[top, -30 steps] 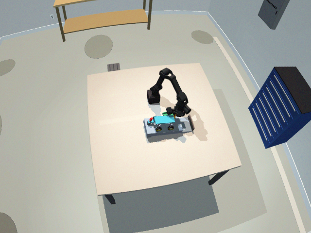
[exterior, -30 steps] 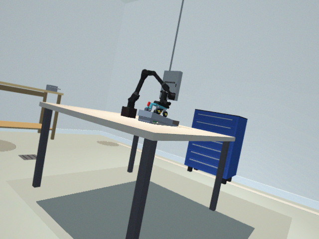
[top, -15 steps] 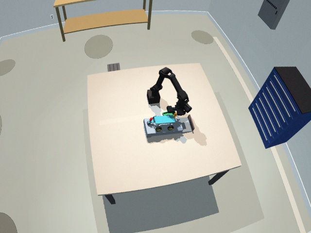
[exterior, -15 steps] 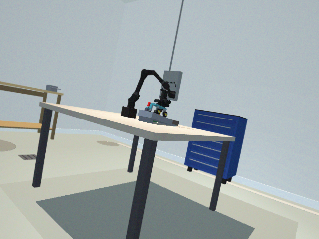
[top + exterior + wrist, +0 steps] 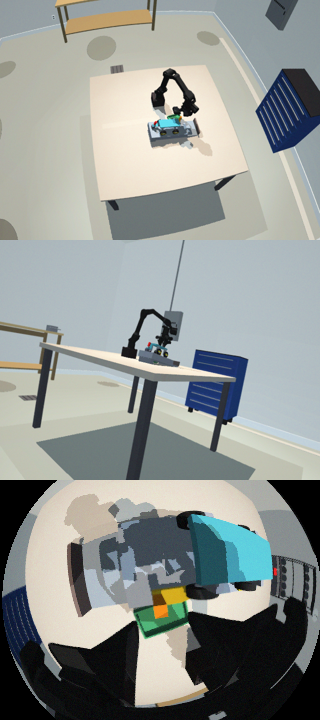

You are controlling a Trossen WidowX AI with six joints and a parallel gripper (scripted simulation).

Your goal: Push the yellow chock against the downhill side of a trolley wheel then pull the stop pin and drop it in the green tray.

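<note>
Right now the red-headed stop pin is 24 cm to the right of my gripper tip, 3 cm ahead of it and 1 cm below it. The rest, counted from my gripper tip: green tray: 15 cm below, 6 cm behind, 2 cm to the right; then yellow chock: 6 cm below, 3 cm to the right; then trolley: 13 cm to the right, 6 cm ahead, 3 cm below.
</note>
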